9 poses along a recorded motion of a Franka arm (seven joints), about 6.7 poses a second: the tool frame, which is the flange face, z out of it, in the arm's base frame.
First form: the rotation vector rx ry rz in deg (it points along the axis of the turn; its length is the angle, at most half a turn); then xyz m.
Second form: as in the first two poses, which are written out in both.
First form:
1: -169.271 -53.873 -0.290 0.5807 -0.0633 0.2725
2: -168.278 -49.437 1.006 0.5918 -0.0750 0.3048
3: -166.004 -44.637 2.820 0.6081 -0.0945 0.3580
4: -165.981 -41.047 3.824 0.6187 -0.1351 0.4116
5: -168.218 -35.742 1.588 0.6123 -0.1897 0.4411
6: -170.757 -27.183 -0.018 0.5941 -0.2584 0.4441
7: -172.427 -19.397 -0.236 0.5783 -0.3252 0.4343
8: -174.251 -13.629 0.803 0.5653 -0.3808 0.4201
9: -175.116 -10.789 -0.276 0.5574 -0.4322 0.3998
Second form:
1: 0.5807 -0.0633 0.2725; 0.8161 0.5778 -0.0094; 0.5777 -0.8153 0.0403; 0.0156 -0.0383 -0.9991
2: 0.5918 -0.0750 0.3048; 0.8413 0.5395 -0.0336; 0.5405 -0.8381 0.0738; 0.0117 -0.0803 -0.9967
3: 0.6081 -0.0945 0.3580; 0.8653 0.4966 -0.0680; 0.5012 -0.8559 0.1272; 0.0050 -0.1441 -0.9895
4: 0.6187 -0.1351 0.4116; 0.8845 0.4595 -0.0806; 0.4665 -0.8733 0.1408; -0.0057 -0.1621 -0.9868
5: 0.6123 -0.1897 0.4411; 0.9139 0.4033 -0.0470; 0.4059 -0.9043 0.1326; 0.0110 -0.1403 -0.9901
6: 0.5941 -0.2584 0.4441; 0.9508 0.3093 -0.0192; 0.3093 -0.9431 0.1220; 0.0196 -0.1219 -0.9923
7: 0.5783 -0.3252 0.4343; 0.9751 0.2216 -0.0099; 0.2213 -0.9687 0.1125; 0.0153 -0.1119 -0.9936
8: 0.5653 -0.3808 0.4201; 0.9878 0.1547 -0.0162; 0.1556 -0.9837 0.0899; -0.0021 -0.0913 -0.9958
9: 0.5574 -0.4322 0.3998; 0.9924 0.1227 -0.0017; 0.1224 -0.9893 0.0794; 0.0080 -0.0790 -0.9968
